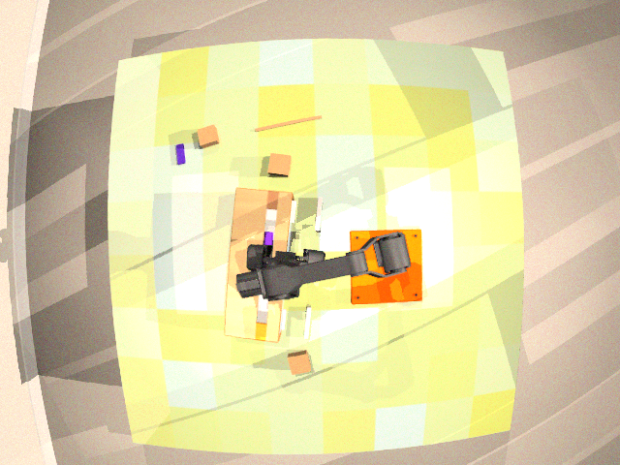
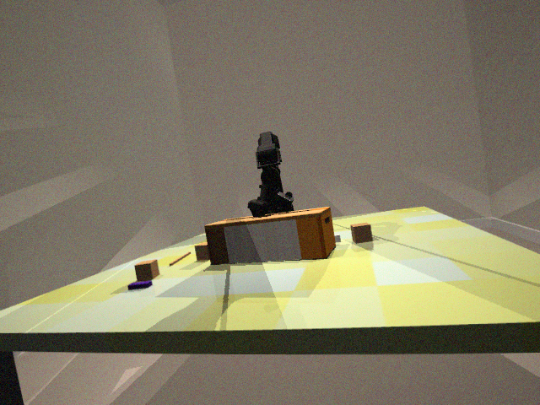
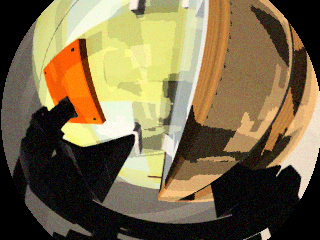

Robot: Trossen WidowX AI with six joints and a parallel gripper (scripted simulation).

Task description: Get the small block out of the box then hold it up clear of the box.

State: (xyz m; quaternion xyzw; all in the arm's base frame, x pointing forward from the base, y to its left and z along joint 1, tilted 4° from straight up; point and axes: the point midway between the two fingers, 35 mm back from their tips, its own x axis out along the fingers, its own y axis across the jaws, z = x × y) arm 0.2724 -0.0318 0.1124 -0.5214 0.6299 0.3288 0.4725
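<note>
The purple block is 50 mm ahead of my gripper tip and 40 mm to the right of it. Also, from my gripper tip: thin stick: 350 mm to the right, 80 mm below, 50 mm behind; then box: 50 mm ahead, 40 mm to the left, 20 mm below.
</note>
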